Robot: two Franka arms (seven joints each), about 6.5 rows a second.
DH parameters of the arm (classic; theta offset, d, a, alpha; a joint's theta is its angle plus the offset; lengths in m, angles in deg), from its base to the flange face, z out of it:
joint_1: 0 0.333 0 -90
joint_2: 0 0 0 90
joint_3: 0 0.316 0.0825 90
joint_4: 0 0 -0.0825 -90
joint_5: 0 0.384 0 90
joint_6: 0 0 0.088 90
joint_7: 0 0.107 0 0
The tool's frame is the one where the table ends.
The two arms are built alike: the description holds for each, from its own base.
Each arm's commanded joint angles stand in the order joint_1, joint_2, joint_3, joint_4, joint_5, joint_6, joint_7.
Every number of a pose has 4 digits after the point. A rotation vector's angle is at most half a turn.
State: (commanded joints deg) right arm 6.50 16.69 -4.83 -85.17 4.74 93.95 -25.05; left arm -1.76 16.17 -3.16 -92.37 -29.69 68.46 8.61
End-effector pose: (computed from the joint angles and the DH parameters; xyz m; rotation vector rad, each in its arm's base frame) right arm 0.6341 0.0330 0.4964 -2.9725 -0.6911 0.1871; left arm 0.5542 -0.1102 0.4487 2.4176 -0.3093 -0.8662
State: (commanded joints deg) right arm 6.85 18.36 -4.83 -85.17 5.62 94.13 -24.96; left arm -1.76 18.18 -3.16 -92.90 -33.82 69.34 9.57
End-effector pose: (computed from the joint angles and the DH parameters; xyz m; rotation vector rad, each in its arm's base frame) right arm 0.6387 0.0390 0.4782 -2.9533 -0.6883 0.2213; left arm 0.5594 -0.1182 0.4301 2.3328 -0.2984 -0.8648
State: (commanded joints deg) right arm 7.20 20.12 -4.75 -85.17 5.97 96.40 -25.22; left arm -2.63 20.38 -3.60 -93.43 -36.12 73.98 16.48
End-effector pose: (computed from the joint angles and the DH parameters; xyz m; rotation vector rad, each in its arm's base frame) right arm 0.6473 0.0447 0.4612 -2.9501 -0.7003 0.2070; left arm 0.5700 -0.1337 0.4068 2.2743 -0.4060 -0.7607
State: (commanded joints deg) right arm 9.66 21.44 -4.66 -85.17 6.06 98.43 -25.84; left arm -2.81 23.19 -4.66 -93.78 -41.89 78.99 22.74
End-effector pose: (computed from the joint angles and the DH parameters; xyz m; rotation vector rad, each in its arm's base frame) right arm 0.6517 0.0740 0.4487 -2.9363 -0.7793 0.1914; left arm 0.5831 -0.1530 0.3829 2.1679 -0.4612 -0.6337
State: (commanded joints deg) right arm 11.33 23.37 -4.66 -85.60 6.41 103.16 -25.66; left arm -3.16 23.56 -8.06 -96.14 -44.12 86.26 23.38
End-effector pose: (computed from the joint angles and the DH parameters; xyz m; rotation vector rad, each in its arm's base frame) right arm 0.6612 0.0944 0.4291 -2.9386 -0.8107 0.1313; left arm 0.5822 -0.1863 0.3674 2.1611 -0.4595 -0.5567
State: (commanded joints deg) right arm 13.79 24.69 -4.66 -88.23 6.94 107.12 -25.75; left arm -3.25 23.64 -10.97 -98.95 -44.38 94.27 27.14
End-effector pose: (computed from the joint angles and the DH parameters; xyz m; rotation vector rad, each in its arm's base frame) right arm 0.6585 0.1224 0.3978 -2.9215 -0.8607 0.1324; left arm 0.5799 -0.2082 0.3496 2.1772 -0.5093 -0.4490
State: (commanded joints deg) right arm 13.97 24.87 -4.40 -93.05 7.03 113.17 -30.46; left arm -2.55 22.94 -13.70 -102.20 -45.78 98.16 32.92
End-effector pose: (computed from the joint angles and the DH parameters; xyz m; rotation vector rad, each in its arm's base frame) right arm 0.6531 0.1239 0.3651 -2.8880 -0.9756 0.1000; left arm 0.5681 -0.2235 0.3385 2.1354 -0.5937 -0.3788
